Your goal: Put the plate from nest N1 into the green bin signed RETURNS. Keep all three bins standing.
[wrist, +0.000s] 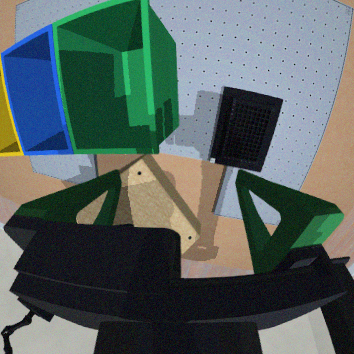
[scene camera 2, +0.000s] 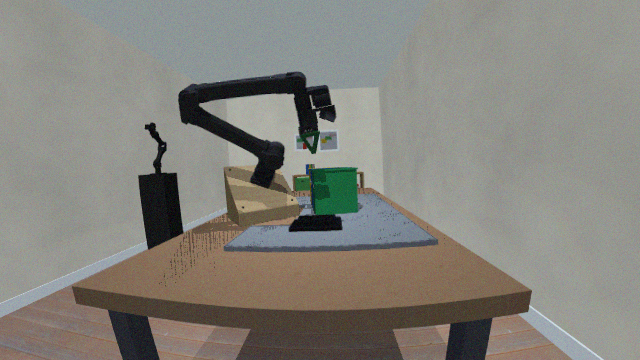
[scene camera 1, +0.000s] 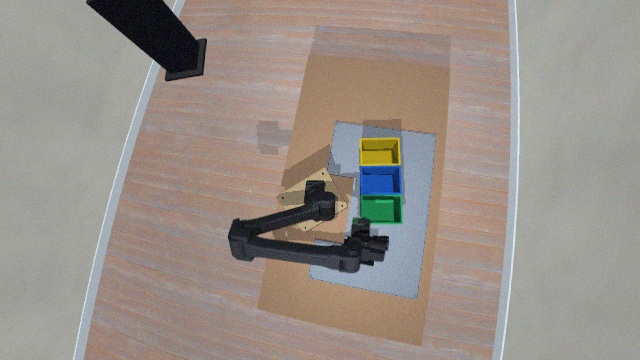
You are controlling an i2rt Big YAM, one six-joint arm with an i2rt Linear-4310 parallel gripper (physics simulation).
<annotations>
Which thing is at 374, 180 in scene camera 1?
A blue bin.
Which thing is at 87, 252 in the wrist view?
My gripper.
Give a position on a yellow bin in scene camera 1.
At 373, 151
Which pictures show the green bin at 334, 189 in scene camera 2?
The wrist view, scene camera 2 and scene camera 1: all of them.
</annotations>
